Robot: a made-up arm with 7 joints.
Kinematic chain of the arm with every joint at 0, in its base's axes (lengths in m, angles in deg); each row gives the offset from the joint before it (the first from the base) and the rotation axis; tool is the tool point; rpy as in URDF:
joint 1: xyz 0 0 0.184 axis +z
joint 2: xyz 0 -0.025 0.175 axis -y
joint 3: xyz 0 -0.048 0.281 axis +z
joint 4: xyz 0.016 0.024 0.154 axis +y
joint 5: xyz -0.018 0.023 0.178 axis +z
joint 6: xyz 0 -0.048 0.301 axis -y
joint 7: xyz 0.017 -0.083 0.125 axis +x
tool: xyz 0 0 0 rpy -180 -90 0
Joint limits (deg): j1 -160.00..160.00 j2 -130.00..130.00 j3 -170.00..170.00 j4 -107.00..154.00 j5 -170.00..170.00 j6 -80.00..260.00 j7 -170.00..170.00
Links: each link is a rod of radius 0.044 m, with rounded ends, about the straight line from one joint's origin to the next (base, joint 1, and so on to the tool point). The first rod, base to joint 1, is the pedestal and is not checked.
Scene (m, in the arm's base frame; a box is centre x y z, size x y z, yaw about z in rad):
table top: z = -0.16
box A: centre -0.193 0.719 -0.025 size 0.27 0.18 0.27 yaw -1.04
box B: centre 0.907 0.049 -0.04 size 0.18 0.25 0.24 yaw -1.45
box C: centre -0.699 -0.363 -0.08 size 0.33 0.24 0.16 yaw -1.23
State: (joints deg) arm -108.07 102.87 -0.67 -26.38 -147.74 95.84 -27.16
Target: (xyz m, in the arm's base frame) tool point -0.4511 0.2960 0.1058
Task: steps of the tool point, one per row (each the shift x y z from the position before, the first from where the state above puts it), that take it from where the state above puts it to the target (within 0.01 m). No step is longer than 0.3 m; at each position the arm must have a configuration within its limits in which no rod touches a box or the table.
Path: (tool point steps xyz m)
1: -0.1894 0.1036 0.1438
2: -0.2113 0.0265 0.1435
3: -0.2008 -0.0505 0.1375
4: -0.1615 -0.1139 0.1267
5: -0.1030 -0.1541 0.1115
6: -0.0264 -0.0199 -0.2387
7: 0.0112 -0.0898 -0.1919
8: 0.0310 -0.1322 -0.1156

